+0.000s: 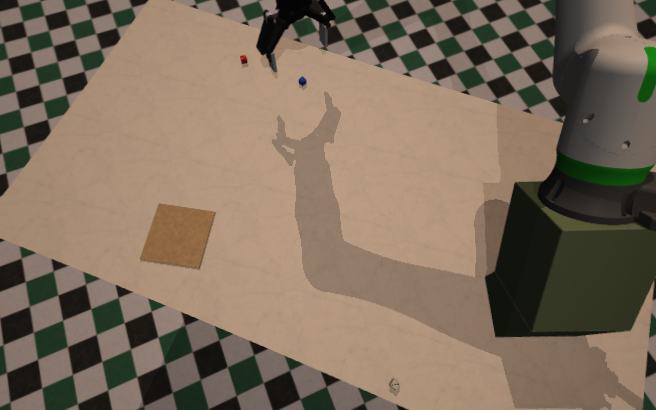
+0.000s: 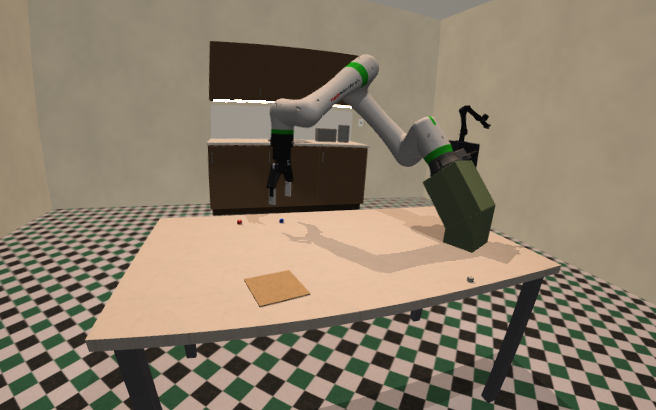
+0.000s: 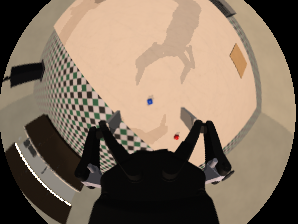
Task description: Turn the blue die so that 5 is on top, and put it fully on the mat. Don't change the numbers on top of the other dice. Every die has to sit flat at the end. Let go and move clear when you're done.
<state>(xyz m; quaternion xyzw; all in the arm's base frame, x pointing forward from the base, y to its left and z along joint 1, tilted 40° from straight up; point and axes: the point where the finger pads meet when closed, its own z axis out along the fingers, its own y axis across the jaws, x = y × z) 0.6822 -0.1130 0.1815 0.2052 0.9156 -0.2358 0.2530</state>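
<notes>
Right now the blue die is 10 cm below my hand and 1 cm behind it. Also, from my hand: red die: 18 cm ahead, 10 cm below, 1 cm to the left; then brown mat: 52 cm to the left, 11 cm below, 6 cm ahead; then white die: 60 cm to the left, 53 cm behind, 10 cm below.
</notes>
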